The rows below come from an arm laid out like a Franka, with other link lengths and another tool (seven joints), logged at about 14 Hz.
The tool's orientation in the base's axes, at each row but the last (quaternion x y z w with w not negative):
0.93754 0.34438 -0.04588 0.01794
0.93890 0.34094 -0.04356 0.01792
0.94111 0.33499 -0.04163 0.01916
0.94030 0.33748 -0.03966 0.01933
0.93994 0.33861 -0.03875 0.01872
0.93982 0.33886 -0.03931 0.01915
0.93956 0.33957 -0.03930 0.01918
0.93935 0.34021 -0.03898 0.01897
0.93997 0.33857 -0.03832 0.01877
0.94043 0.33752 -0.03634 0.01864
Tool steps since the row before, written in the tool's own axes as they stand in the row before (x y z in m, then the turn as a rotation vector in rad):
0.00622 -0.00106 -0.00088 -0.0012 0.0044 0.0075
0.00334 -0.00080 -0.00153 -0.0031 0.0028 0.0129
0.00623 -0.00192 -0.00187 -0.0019 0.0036 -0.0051
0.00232 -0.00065 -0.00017 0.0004 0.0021 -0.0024
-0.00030 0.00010 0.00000 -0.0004 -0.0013 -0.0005
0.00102 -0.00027 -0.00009 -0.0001 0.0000 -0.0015
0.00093 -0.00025 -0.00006 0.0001 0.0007 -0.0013
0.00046 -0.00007 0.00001 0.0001 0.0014 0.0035
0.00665 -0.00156 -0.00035 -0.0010 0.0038 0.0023
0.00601 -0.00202 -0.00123 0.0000 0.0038 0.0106
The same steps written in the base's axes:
0.00410 0.00487 0.00026 0.0014 -0.0046 -0.0073
0.00214 0.00284 0.00121 -0.0015 -0.0049 -0.0125
0.00372 0.00553 0.00128 0.0011 -0.0037 0.0053
0.00138 0.00198 -0.00004 0.0018 -0.0012 0.0024
-0.00017 -0.00027 0.00003 -0.0011 0.0008 0.0005
0.00062 0.00086 0.00000 0.0000 0.0000 0.0015
0.00056 0.00079 -0.00002 0.0006 -0.0004 0.0013
0.00031 0.00035 -0.00005 0.0008 -0.0012 -0.0035
0.00413 0.00545 -0.00023 0.0015 -0.0037 -0.0022
0.00341 0.00544 0.00072 0.0018 -0.0036 -0.0105

